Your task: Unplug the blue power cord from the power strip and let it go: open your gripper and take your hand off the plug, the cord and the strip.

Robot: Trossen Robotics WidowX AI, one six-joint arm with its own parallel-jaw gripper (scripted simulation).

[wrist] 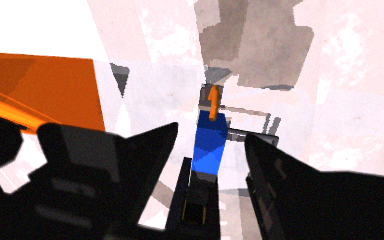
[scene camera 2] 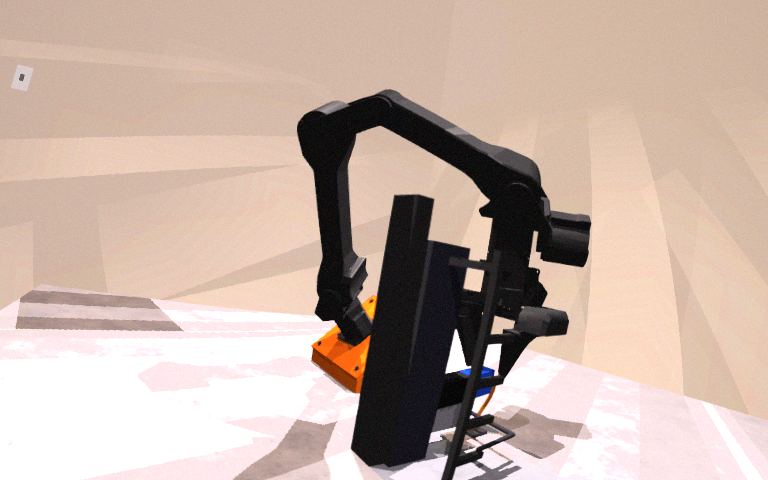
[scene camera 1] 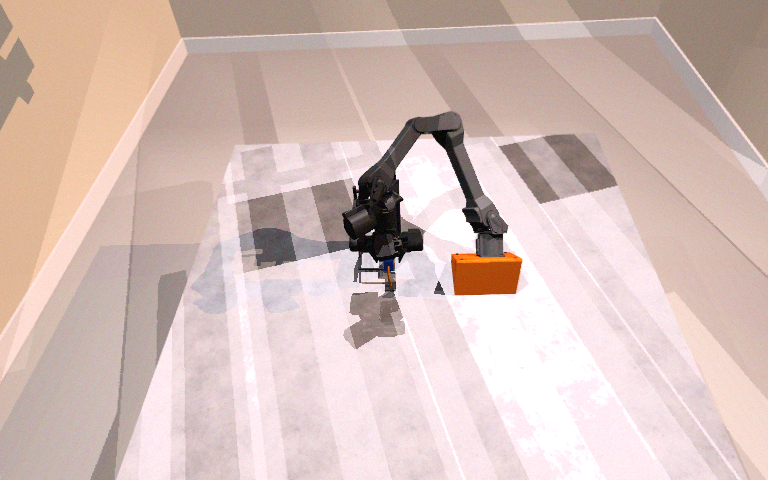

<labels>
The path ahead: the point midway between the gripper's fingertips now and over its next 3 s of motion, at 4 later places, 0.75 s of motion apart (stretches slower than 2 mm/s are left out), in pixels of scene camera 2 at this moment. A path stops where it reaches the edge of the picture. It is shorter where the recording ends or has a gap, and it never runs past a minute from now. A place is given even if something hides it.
My gripper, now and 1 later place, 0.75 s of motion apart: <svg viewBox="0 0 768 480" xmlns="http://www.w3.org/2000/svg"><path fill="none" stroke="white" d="M484 372L512 361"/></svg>
</labels>
